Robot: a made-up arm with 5 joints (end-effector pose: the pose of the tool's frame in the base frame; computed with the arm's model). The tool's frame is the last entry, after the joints.
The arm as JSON. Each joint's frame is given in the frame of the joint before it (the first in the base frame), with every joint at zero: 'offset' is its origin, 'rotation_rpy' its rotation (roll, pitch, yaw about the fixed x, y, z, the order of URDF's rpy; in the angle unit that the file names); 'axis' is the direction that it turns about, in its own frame. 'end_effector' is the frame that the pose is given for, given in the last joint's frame.
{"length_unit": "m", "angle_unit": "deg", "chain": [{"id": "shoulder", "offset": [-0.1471, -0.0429, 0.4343], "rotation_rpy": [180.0, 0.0, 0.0], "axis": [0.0, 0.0, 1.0]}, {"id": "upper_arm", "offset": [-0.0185, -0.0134, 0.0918], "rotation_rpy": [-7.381, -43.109, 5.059], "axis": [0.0, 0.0, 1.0]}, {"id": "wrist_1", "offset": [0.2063, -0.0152, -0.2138], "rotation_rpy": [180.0, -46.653, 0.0], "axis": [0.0, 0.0, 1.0]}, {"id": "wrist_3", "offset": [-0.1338, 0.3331, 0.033], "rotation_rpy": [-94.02, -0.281, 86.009], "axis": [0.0, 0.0, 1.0]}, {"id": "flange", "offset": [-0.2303, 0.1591, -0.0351], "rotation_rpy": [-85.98, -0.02, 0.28], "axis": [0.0, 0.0, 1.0]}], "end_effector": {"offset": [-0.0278, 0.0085, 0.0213], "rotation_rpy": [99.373, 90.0, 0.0]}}
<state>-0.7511 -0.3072 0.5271 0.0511 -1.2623</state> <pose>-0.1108 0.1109 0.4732 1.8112 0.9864 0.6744</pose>
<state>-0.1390 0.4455 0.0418 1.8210 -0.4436</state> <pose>0.4850 0.1165 0.4266 0.0173 0.8125 1.4068</pose>
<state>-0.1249 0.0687 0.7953 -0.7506 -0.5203</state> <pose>-0.1526 0.1634 0.5681 1.2546 0.0026 -0.7342</pose>
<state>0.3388 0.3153 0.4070 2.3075 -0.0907</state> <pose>0.5784 -0.0473 0.5257 0.0005 0.2187 1.7184</pose>
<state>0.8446 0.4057 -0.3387 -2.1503 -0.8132</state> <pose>0.4278 -0.0304 0.0054 -0.7817 -1.9510 -2.1268</pose>
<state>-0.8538 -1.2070 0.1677 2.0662 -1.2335</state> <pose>-0.3399 0.4651 0.7846 -0.1159 -0.9600 -2.0475</pose>
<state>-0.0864 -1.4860 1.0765 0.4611 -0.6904</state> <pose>0.0402 0.1406 0.4667 -2.6209 -0.9938 -1.3697</pose>
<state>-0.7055 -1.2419 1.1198 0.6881 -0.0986</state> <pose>-0.0508 0.2913 0.4483 2.1744 0.8965 1.7535</pose>
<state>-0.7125 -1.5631 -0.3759 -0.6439 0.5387</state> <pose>-0.3214 -0.1296 0.5469 0.2823 0.0406 1.1577</pose>
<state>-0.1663 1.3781 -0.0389 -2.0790 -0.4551</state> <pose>0.4096 0.0371 0.0297 -0.4350 -2.1025 -1.9438</pose>
